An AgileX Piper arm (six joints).
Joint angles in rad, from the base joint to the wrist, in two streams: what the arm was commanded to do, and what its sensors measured. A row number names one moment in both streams.
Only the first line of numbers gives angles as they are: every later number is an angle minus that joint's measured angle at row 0.
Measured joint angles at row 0:
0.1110 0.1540 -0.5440 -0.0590 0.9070 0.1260
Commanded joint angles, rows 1 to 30:
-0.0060 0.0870 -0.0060 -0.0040 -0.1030 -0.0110
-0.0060 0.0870 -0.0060 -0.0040 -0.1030 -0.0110
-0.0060 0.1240 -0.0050 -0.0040 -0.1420 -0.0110
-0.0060 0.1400 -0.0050 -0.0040 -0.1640 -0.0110
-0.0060 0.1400 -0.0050 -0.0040 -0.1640 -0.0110
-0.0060 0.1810 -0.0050 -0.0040 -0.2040 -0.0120
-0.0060 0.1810 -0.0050 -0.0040 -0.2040 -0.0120
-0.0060 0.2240 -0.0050 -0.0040 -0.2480 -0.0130
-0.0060 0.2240 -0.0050 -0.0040 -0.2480 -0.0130
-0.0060 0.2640 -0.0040 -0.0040 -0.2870 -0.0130
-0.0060 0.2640 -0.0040 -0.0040 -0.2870 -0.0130
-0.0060 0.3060 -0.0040 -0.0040 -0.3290 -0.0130
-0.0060 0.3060 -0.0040 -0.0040 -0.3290 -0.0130
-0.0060 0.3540 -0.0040 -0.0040 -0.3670 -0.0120
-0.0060 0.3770 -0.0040 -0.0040 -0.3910 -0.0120
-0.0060 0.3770 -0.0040 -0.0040 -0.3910 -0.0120
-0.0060 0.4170 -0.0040 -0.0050 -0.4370 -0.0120
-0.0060 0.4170 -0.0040 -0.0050 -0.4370 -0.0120
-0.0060 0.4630 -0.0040 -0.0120 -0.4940 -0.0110
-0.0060 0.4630 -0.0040 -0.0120 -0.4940 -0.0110
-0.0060 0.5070 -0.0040 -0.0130 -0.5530 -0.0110
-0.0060 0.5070 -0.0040 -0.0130 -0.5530 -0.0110
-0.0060 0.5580 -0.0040 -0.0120 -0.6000 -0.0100
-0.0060 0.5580 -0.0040 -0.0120 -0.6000 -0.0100
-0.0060 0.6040 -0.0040 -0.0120 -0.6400 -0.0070
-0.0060 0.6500 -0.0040 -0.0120 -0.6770 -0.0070
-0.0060 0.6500 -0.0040 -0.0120 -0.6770 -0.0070
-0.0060 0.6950 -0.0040 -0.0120 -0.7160 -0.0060
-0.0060 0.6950 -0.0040 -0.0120 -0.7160 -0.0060
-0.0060 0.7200 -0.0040 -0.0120 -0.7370 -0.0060
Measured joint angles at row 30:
0.0000 0.6700 0.0000 -0.0030 -0.6720 0.0000
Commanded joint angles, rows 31 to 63:
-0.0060 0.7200 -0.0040 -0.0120 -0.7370 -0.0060
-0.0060 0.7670 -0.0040 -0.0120 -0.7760 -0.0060
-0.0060 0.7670 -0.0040 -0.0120 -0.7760 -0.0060
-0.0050 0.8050 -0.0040 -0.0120 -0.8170 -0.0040
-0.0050 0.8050 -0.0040 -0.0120 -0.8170 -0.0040
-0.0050 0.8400 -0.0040 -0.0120 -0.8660 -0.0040
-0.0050 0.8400 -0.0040 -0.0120 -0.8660 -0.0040
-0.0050 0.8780 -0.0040 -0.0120 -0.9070 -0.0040
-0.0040 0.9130 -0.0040 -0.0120 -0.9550 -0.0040
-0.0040 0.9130 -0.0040 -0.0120 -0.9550 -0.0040
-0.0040 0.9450 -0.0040 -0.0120 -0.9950 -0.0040
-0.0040 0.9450 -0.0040 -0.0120 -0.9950 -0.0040
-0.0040 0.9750 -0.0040 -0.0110 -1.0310 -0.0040
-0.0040 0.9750 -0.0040 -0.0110 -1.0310 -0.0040
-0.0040 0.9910 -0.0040 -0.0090 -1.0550 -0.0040
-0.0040 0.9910 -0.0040 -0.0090 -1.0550 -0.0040
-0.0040 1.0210 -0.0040 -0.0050 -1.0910 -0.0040
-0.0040 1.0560 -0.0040 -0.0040 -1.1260 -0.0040
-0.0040 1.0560 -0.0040 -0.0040 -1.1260 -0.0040
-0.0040 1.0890 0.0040 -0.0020 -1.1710 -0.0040
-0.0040 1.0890 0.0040 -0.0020 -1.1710 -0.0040
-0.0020 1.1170 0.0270 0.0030 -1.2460 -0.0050
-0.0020 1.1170 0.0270 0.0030 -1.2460 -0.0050
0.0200 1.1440 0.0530 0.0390 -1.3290 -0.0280
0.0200 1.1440 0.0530 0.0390 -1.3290 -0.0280
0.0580 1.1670 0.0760 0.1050 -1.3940 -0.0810
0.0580 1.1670 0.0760 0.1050 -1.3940 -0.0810
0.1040 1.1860 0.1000 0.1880 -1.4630 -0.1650
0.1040 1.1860 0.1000 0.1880 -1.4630 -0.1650
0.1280 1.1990 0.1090 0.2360 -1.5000 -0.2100
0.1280 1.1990 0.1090 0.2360 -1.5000 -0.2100
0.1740 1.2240 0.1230 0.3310 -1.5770 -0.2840
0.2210 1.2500 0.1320 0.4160 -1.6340 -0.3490
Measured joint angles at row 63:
0.1690 1.2240 0.1200 0.2920 -1.5300 -0.2410
